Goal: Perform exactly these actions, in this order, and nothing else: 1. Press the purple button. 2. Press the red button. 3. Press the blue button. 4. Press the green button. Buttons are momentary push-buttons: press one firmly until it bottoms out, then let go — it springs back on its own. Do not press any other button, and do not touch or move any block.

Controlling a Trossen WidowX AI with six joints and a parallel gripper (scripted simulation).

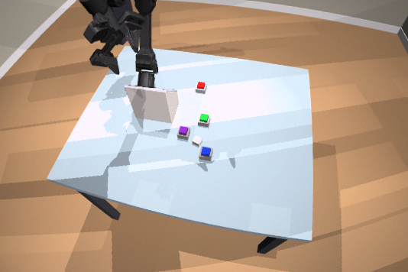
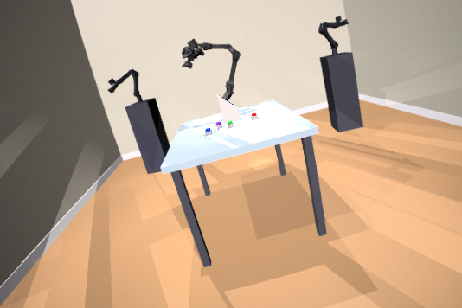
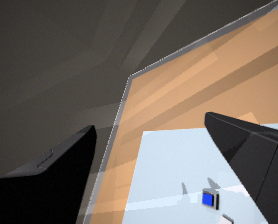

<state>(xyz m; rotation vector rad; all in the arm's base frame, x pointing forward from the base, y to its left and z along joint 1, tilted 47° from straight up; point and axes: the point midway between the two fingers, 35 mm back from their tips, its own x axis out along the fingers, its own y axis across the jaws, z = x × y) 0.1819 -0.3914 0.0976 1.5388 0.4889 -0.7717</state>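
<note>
Now: gripper tip 4 cm short of the purple button, 15 cm to the right of it and 50 cm above it. From my gripper tip the other things lie so: green button (11 cm ahead, 24 cm to the left, 50 cm below); then small white block (11 cm ahead, 14 cm to the left, 52 cm below); then blue button (17 cm ahead, 9 cm to the left, 50 cm below).
</note>
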